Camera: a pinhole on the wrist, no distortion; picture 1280 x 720 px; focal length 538.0 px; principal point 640.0 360.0 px. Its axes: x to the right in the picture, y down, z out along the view. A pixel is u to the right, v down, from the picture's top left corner.
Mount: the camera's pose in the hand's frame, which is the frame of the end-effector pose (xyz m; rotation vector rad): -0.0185 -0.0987 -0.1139 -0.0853 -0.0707 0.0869
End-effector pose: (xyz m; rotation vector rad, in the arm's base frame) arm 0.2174 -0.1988 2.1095 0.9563 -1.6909 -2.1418
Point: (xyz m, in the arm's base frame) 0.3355 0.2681 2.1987
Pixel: 230 378
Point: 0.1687 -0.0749 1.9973
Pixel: 726 227
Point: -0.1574 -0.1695 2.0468
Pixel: 1161 433
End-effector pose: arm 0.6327 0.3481 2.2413 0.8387 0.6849 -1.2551
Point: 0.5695 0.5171 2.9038
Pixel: outside the picture
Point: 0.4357 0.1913 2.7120
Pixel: 335 309
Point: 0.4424 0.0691 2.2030
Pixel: 941 72
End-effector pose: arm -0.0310 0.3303 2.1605 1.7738 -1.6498 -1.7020
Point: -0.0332 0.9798 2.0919
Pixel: 183 149
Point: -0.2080 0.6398 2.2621
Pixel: 393 548
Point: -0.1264 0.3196 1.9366
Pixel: 1083 252
